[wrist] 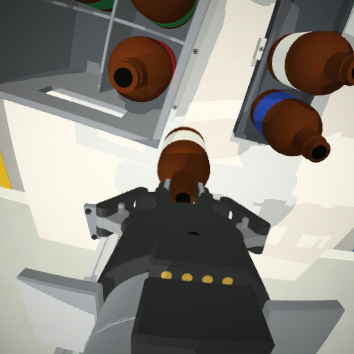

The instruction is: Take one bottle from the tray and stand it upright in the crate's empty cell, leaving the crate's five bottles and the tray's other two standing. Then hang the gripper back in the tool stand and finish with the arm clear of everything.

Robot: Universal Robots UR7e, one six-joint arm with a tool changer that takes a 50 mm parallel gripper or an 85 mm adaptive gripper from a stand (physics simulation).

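Frame: origin at the arm's base, x ahead, y left, z up, level; millimetres.
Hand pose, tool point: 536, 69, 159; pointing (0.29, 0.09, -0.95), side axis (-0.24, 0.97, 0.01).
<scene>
Things, the pixels of their centre, and the offset from my tool point, as dx, dy, dz. "pt": a spot on its surface instead.
- crate, a spot on its surface: point(150, 136) pt +0, -37, -168
- red-banded brown bottle, middle of its body: point(141, 69) -42, -75, -252
- tray, a spot on its surface: point(242, 120) pt -16, +89, -311
- blue-banded bottle, middle of its body: point(289, 126) -45, +134, -254
- grey metal plate, a spot on its surface: point(92, 221) pt +344, -124, -325
My gripper point(183, 189) is shut on the neck of a brown bottle point(184, 159) with a white band, below the middle of the wrist view. The crate point(150, 136) is at the upper left. A red-banded brown bottle point(141, 69) stands in its near right cell, and parts of two green-banded bottles show behind it. The cell left of the red-banded bottle is empty. The held bottle is outside the crate, near its front right corner. The tray point(242, 120) is at the upper right with a white-banded bottle point(312, 62) and a blue-banded bottle point(286, 122) standing in it.
The crate's front wall has a handle slot, and thin dividers point(106, 55) separate its cells. A strip of table lies between the crate and the tray. Part of a grey metal plate point(92, 221) shows behind the gripper's left linkage. A yellow floor marking point(4, 172) is at the left edge.
</scene>
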